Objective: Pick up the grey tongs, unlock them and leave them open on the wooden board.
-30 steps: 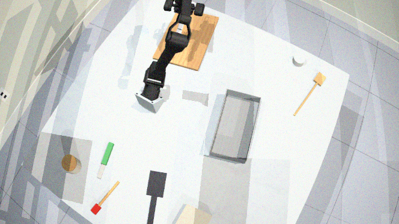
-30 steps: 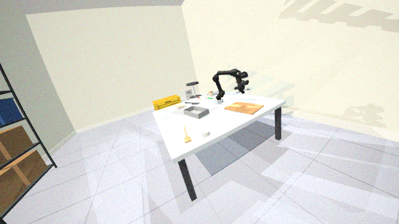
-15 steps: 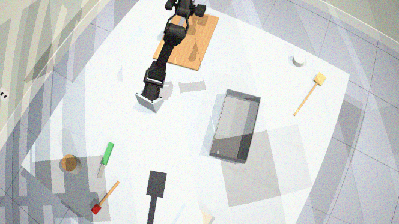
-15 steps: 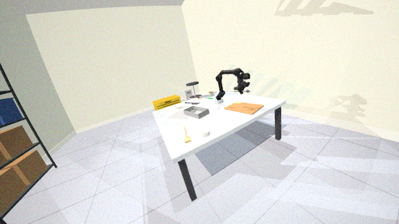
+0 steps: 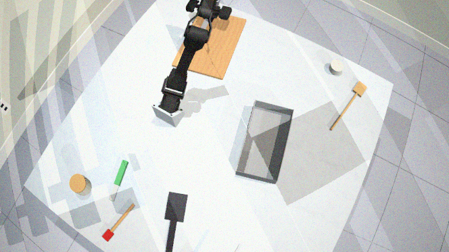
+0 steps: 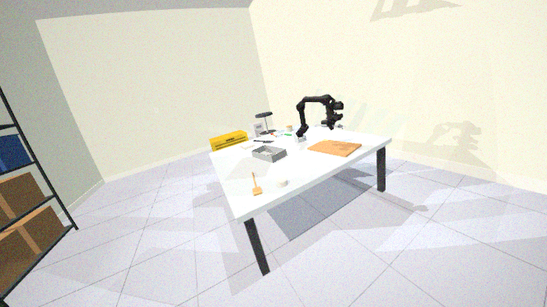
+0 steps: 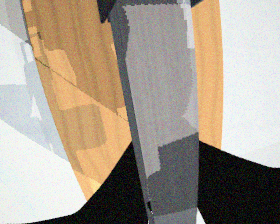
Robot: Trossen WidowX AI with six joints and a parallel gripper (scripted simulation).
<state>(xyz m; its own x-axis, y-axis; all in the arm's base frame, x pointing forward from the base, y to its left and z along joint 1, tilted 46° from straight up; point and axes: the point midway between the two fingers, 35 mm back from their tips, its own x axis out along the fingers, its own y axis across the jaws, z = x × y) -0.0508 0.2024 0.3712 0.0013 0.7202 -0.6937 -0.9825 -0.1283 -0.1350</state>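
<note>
My gripper tip is 1 cm to the left of the wooden board and 14 cm above it. Round my gripper tip: green-handled tool: 2 cm ahead, 77 cm to the right, 14 cm below; then white cylinder: 58 cm ahead, 16 cm to the left, 13 cm below; then grey roasting tin: 44 cm ahead, 33 cm to the right, 12 cm below.
</note>
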